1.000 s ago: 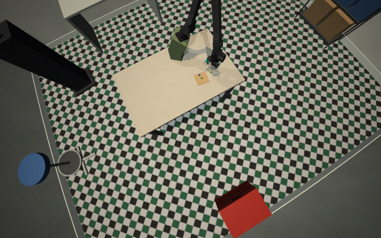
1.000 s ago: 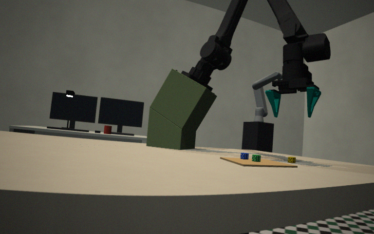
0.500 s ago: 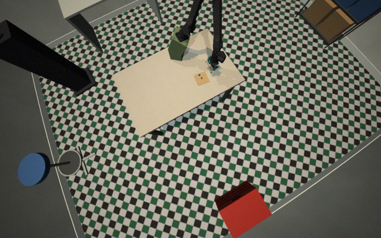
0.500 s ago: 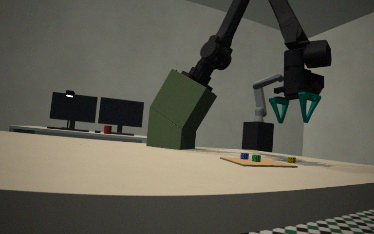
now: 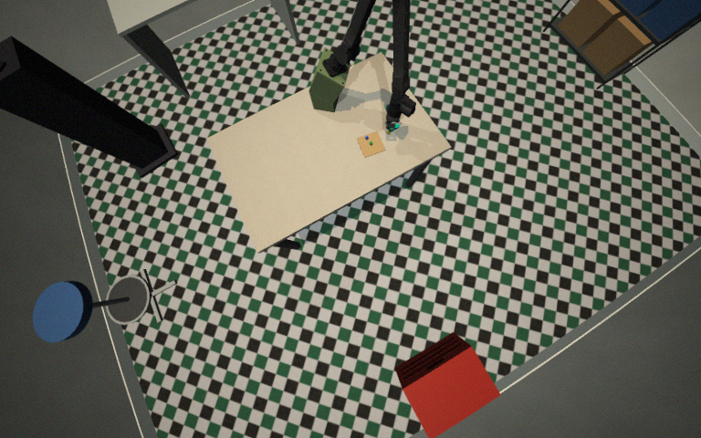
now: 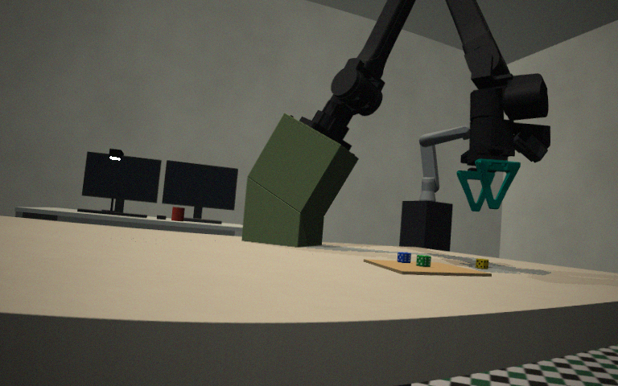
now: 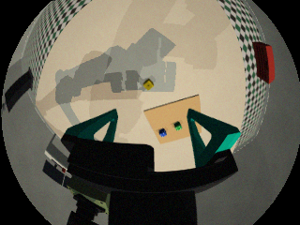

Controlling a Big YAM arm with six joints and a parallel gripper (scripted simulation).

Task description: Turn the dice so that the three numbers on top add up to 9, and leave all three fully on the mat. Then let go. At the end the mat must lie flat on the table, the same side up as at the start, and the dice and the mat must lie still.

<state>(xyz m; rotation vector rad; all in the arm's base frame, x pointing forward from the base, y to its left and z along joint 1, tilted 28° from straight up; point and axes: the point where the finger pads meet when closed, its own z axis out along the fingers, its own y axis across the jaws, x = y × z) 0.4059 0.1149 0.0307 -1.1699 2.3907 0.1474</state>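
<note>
My hand is 10 cm above the yellow die and 1 cm to the right of it. The rest, counted from my hand: blue die 13 cm to the right, 9 cm below, 5 cm behind; green die 13 cm to the right, 9 cm below; mat 13 cm to the right, 10 cm below.
</note>
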